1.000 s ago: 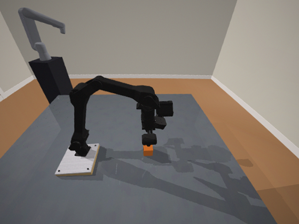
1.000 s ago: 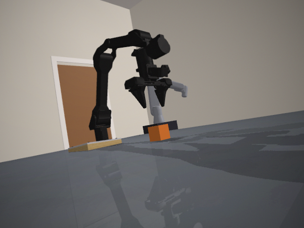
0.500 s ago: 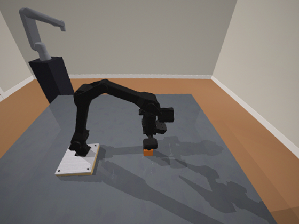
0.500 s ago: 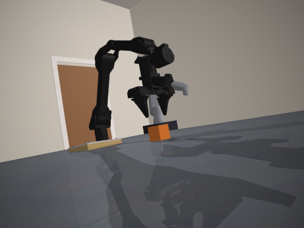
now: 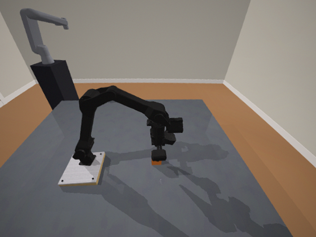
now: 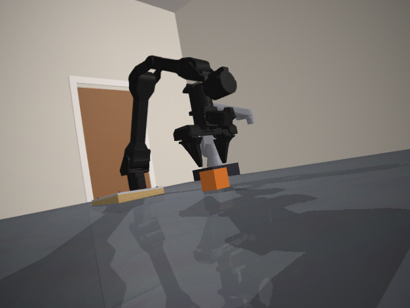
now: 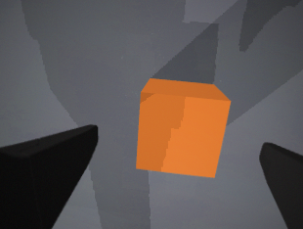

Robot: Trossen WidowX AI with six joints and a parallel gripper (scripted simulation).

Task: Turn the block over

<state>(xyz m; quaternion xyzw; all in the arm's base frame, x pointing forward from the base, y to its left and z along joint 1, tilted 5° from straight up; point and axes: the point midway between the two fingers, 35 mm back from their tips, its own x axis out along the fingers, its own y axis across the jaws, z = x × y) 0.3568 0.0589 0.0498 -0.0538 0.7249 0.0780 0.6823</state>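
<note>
Now: the orange block 40 mm below my gripper tip and 10 mm behind it.
</note>
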